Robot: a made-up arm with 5 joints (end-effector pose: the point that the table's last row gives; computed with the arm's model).
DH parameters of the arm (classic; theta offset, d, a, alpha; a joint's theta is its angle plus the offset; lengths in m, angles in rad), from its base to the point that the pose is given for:
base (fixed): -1.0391 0 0.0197 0
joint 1: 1.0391 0.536 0 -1.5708
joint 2: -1.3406 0 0.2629 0
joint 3: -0.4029 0 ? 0
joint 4: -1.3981 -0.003 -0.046 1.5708
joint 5: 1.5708 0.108 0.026 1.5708
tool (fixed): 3.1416 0.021 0 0
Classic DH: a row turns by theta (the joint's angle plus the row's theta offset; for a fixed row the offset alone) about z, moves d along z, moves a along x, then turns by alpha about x.
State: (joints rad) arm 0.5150 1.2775 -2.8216 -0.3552 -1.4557
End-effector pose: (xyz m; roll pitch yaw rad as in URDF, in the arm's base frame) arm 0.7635 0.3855 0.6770 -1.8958 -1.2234 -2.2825
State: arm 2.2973 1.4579 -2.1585 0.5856 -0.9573
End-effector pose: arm -0.4309 0.4870 0.0780 1.6372 -0.0940 1.6807
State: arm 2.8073 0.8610 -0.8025 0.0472 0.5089
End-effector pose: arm -0.3011 0.0594 0.0485 1.4784 -0.0514 0.7300
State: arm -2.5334 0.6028 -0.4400 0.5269 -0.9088
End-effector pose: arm -0.1073 -0.0943 0.1211 1.1015 0.5258 2.9593
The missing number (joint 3, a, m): -0.5004
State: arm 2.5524 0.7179 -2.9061 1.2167 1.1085
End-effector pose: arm -0.5778 0.3429 1.0334 2.1492 0.8317 0.1344
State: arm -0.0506 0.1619 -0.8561 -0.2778 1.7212
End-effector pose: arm 0.6232 -0.0342 0.4561 1.3546 0.9557 2.8283
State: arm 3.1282 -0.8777 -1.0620 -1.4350 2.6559
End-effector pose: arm -0.1604 0.0015 1.0910 -1.7778 -0.1080 -2.0586
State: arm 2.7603 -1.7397 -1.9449 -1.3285 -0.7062
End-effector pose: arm 0.6493 -0.2767 0.8852 0.3870 0.6685 1.4370
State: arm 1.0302 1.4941 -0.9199 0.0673 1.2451
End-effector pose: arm 0.0145 0.0396 -0.0896 1.3362 -0.6028 -1.7125
